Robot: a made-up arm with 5 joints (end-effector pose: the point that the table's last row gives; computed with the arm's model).
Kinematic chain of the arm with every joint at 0, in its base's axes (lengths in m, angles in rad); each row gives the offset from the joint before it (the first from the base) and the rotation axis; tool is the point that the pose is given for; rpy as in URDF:
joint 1: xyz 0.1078 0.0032 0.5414 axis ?
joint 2: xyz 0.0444 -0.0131 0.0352 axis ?
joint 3: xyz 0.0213 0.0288 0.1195 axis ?
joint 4: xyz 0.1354 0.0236 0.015 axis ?
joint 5: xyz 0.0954 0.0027 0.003 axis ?
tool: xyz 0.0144 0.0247 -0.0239 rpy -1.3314 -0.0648 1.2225
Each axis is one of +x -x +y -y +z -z.
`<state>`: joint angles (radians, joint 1 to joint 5).
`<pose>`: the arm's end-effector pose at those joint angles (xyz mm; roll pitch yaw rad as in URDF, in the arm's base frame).
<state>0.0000 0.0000 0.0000 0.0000 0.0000</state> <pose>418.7 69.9 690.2 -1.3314 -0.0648 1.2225</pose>
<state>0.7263 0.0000 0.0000 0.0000 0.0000</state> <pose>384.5 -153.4 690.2 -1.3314 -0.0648 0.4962</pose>
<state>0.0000 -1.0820 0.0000 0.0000 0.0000</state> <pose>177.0 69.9 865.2 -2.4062 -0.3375 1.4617</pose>
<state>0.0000 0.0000 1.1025 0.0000 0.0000</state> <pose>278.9 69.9 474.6 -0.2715 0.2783 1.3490</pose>
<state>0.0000 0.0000 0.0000 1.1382 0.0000</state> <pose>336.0 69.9 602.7 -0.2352 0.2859 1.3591</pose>
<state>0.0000 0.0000 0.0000 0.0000 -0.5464</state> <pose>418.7 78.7 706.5 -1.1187 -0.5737 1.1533</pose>
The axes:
joint 1: -z
joint 2: +y
joint 3: +y
joint 4: +y
joint 5: -x

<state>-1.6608 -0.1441 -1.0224 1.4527 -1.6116</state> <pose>25.1 197.8 824.8 0.3920 -0.9280 1.4882</pose>
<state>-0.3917 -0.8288 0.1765 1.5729 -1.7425</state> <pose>232.9 121.2 698.8 0.3668 -0.2855 0.1560</pose>
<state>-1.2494 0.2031 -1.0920 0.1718 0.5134</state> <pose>142.5 271.5 853.5 -2.1742 0.0810 2.2685</pose>
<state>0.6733 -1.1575 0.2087 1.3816 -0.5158</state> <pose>238.8 -5.0 711.7 -0.7137 -0.3345 0.3058</pose>
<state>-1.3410 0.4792 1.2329 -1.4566 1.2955</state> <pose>131.4 217.0 482.5 -1.5736 1.2297 2.5898</pose>
